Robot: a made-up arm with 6 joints.
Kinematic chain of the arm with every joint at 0, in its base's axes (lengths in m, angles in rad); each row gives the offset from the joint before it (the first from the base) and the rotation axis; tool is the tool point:
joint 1: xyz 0 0 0.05 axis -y
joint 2: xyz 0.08 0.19 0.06 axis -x
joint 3: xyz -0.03 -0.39 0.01 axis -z
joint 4: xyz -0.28 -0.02 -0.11 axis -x
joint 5: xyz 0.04 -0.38 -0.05 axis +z
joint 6: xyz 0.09 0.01 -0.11 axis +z
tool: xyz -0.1 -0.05 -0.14
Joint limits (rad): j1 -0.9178..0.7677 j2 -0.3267..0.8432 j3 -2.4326..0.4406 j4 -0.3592..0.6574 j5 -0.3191..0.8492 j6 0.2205..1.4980
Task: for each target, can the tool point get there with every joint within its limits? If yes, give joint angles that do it. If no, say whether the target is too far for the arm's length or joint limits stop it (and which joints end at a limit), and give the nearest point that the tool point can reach.
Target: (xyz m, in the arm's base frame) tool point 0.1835 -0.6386 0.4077
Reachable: yes | joints 0.5632 0.4823 -0.8006 0.3223 0.5367 1.3537
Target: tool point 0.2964 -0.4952 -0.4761
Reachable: yes | joints -0.4891 -0.2217 -1.2185 0.3472 0.1873 0.6571
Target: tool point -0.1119 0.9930 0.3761
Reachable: no: joint limits stop it (at a limit: joint 1, joint 2, joint 3, joint 4, joint 6) | nearest point 0.3542 0.1849 0.3789 | short by 0.933 m
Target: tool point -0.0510 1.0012 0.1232
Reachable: no: joint limits stop it (at a limit: joint 1, joint 2, joint 3, joint 6) | nearest point 0.4202 0.2120 0.2824 | short by 0.933 m
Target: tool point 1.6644 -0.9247 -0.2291
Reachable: no: too far | nearest point 0.7948 -0.4425 0.0256 | short by 1.026 m
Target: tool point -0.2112 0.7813 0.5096
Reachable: no: joint limits stop it (at a limit: joint 1, joint 2, joint 3, joint 4, joint 6) | nearest point 0.3570 0.1857 0.3950 | short by 0.831 m
